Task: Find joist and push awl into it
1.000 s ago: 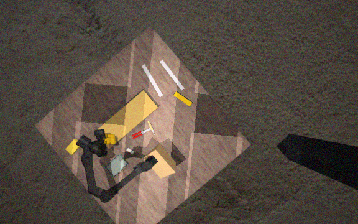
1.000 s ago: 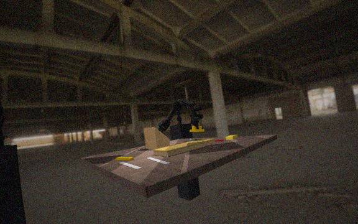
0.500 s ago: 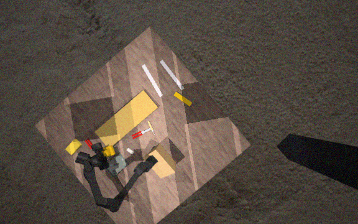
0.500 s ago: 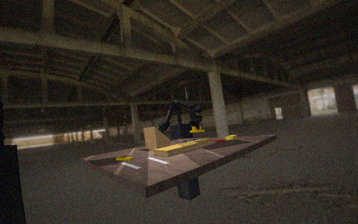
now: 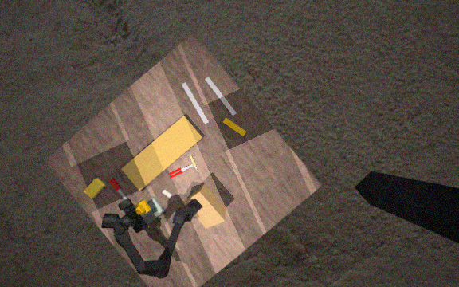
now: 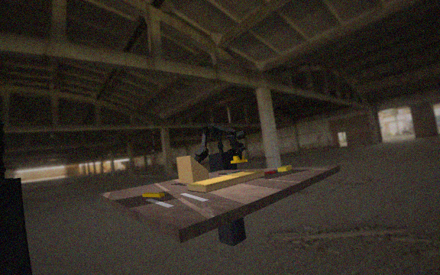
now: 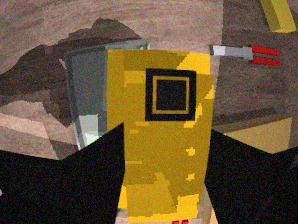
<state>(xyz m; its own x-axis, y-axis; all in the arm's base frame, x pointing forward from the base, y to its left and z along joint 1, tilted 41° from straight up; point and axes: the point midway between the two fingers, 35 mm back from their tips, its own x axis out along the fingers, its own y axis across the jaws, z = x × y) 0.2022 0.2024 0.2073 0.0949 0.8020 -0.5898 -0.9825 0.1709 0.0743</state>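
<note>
The grey-green tray is 50 mm behind my gripper tip, 10 mm to the left of it and 110 mm below it. From my gripper tip the other things lie so: square indicator 20 mm to the left, 30 mm above; then stud finder 10 mm to the left, 20 mm above; then small white piece 40 mm behind, 150 mm to the right, 120 mm below.
</note>
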